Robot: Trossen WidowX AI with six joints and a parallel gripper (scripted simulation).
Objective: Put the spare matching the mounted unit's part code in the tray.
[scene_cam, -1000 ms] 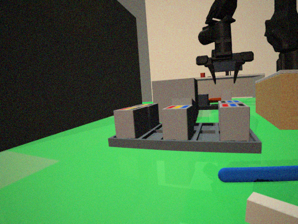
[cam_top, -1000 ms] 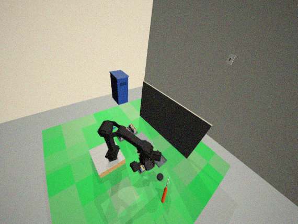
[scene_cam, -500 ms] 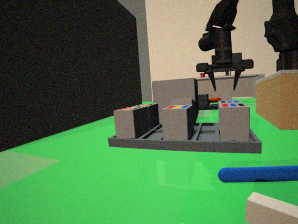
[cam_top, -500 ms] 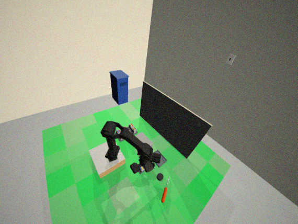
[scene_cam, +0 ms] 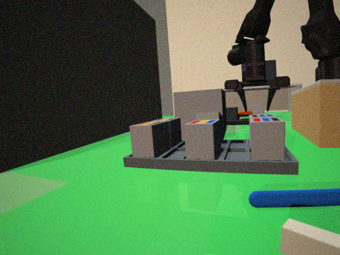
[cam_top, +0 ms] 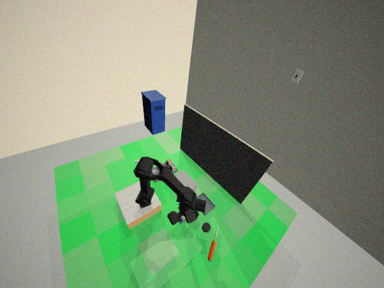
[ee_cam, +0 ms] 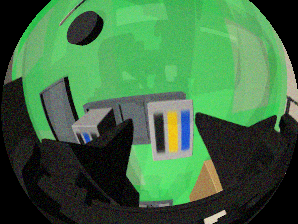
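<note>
My gripper tip is 10 mm below the grey spare. Round my gripper tip: grey mounted unit: 100 mm ahead, 200 mm to the left, 20 mm above; black disc: 100 mm ahead, 110 mm to the right, 20 mm below; flat grey tray: 170 mm ahead, 30 mm to the left, 30 mm below.
</note>
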